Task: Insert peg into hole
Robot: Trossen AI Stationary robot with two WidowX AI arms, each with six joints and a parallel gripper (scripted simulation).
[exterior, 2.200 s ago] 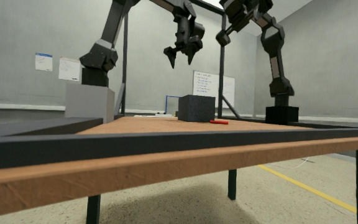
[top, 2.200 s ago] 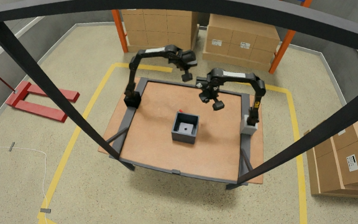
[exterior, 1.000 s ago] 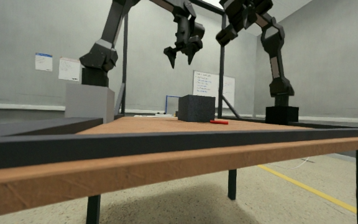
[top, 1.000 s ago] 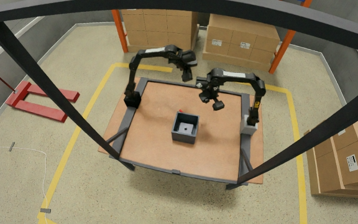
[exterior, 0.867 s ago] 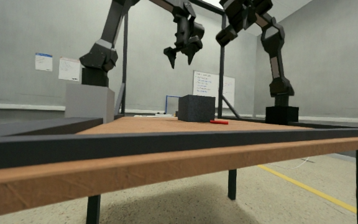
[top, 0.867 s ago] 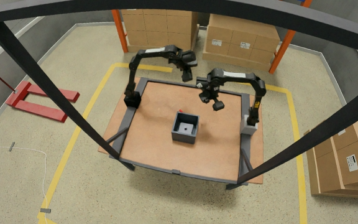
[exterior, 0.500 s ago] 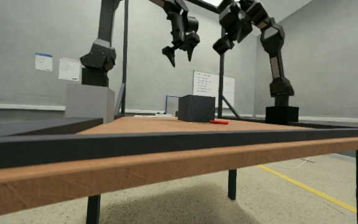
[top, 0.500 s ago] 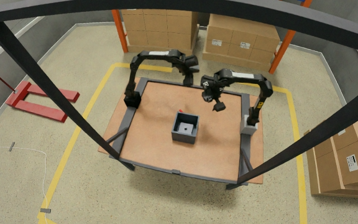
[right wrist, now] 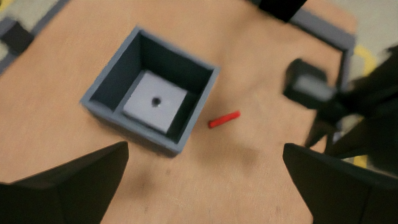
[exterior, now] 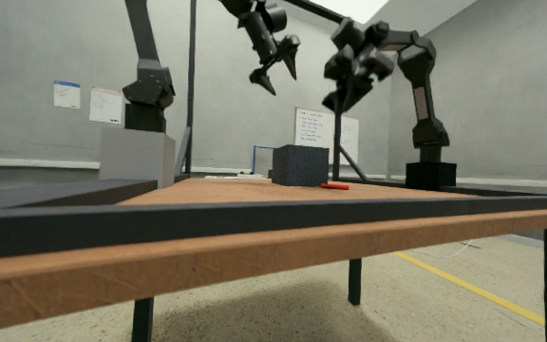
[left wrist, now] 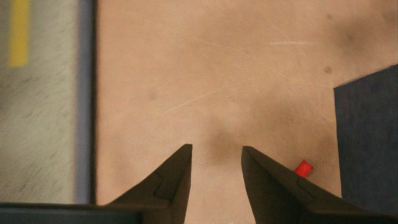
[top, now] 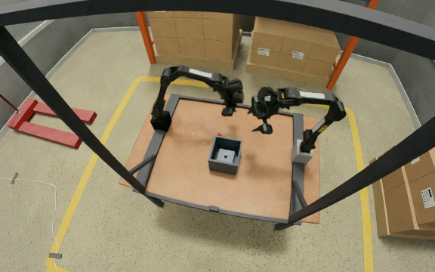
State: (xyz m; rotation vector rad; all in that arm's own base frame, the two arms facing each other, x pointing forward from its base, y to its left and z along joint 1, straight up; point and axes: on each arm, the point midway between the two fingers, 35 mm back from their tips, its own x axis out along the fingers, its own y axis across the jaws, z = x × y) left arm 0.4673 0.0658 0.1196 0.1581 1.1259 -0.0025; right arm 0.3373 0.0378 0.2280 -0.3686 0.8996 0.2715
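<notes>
Right now the red peg is 21 cm below my left hand, 9 cm behind it and 5 cm to the left of it. The rest, counted from my left hand: dark frame rail: 21 cm below, 20 cm ahead, 2 cm to the left; light plate: 23 cm behind, 18 cm below, 1 cm to the right.
</notes>
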